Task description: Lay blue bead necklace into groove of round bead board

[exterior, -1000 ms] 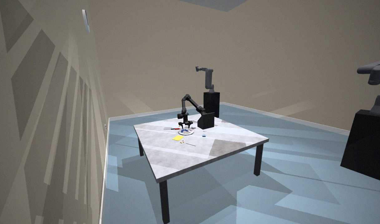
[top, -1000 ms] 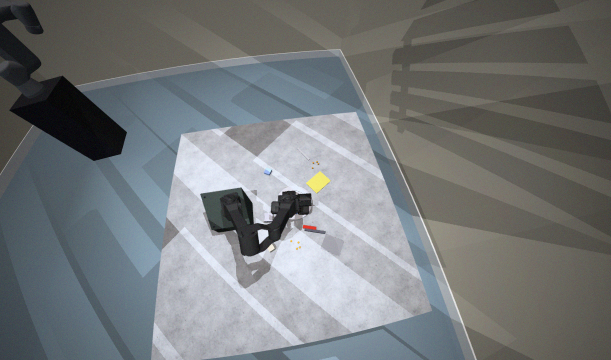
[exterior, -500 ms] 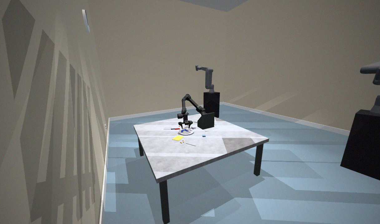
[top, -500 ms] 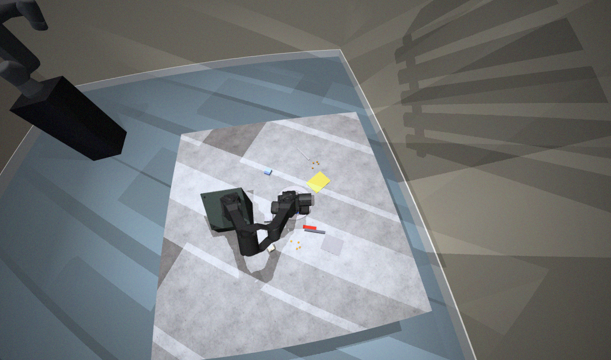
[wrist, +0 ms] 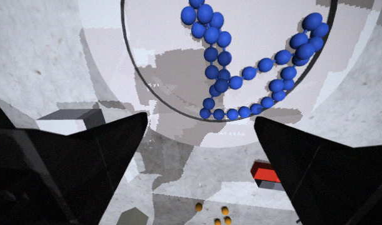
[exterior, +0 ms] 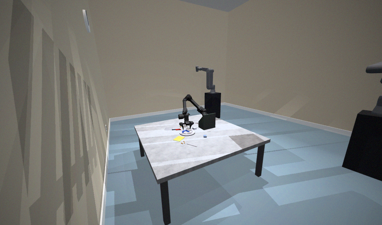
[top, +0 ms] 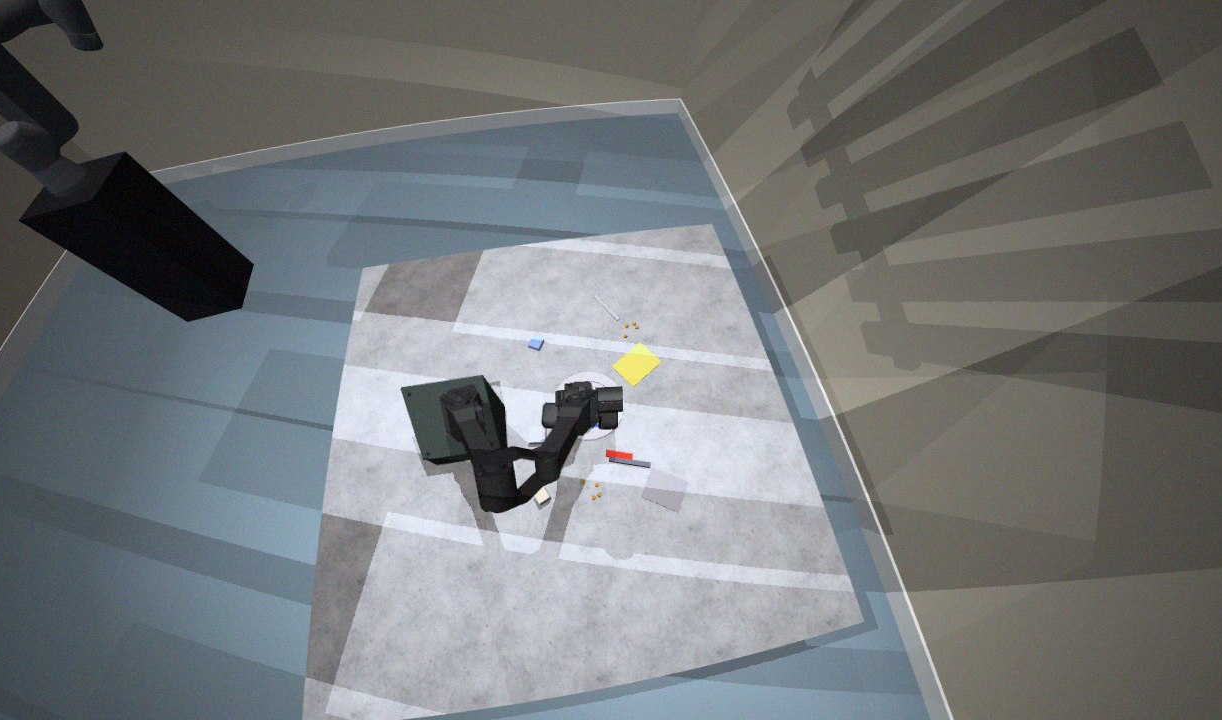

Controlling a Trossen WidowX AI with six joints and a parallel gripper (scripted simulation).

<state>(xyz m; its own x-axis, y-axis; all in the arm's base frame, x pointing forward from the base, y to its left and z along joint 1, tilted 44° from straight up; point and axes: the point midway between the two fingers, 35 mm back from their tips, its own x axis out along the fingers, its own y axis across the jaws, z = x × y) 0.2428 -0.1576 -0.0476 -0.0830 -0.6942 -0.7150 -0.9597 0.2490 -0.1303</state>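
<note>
My gripper tip is now 30 mm short of the round white bead board, 60 mm to the right of it and 10 mm above it. Also, from my gripper tip: cream cube: 140 mm behind, 150 mm to the right; then yellow sheet: 200 mm ahead, 150 mm to the left, 20 mm below; then grey tool: 90 mm ahead, 110 mm to the right, 20 mm below.
</note>
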